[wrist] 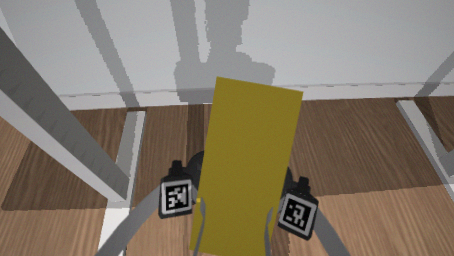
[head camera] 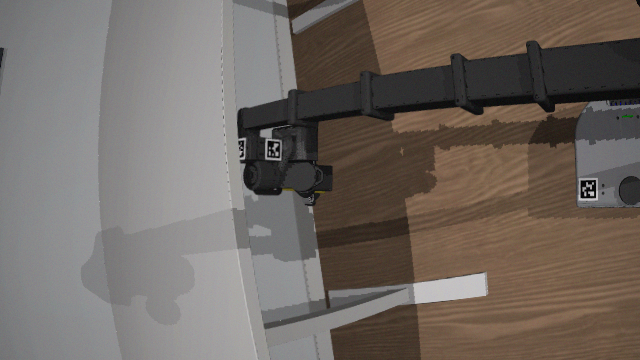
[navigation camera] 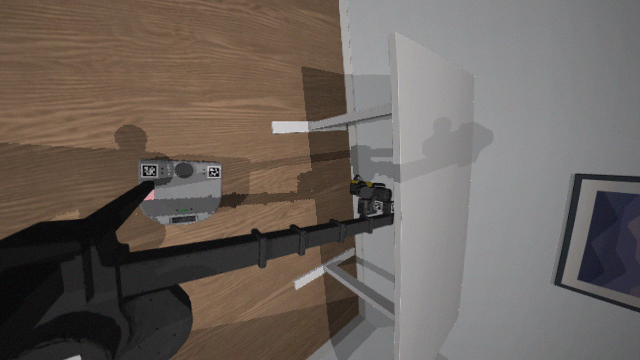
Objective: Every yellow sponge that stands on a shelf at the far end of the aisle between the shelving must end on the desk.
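Pixels of known places: robot's base, link origin: (head camera: 629,189) (navigation camera: 183,169).
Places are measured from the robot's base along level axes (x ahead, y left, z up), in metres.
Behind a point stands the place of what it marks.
Observation:
My gripper (wrist: 238,173) @(x -0.022, y -0.705, z 0.614 m) is shut on a yellow sponge (wrist: 247,150), which sticks out long past the fingertips. Slivers of yellow show at the gripper in the head view and the navigation view, where the wrist hides most of the sponge. The white desk (head camera: 165,130) @(x -0.111, y -0.758, z 0.950 m) (navigation camera: 432,100) @(x 0.315, y -0.693, z 0.950 m) runs along the wall. The gripper is on the floor side of the desk's front edge, not above the top. The desk edge cuts off part of the wrist's end marker in both those views, so the wrist end appears lower than the top. The shelving does not show.
White desk legs (head camera: 345,315) @(x 0.358, y -0.803, z 0.374 m) (navigation camera: 350,117) @(x 0.360, y -0.803, z 0.445 m) (wrist: 65,145) reach down to foot bars (head camera: 450,288) (navigation camera: 290,127) (wrist: 131,150) on the wooden floor. My base (head camera: 605,165) @(x -0.063, y -0.076, z 0.160 m) (navigation camera: 200,187) @(x -0.080, y -0.070, z 0.160 m) stands away from the desk, with the arm (head camera: 415,87) @(x -0.103, y -0.256, z 0.916 m) (navigation camera: 200,260) @(x -0.096, y -0.014, z 0.920 m) stretched towards it. A framed picture (navigation camera: 565,230) @(x -0.163, y -1.361, z 1.332 m) hangs on the wall.

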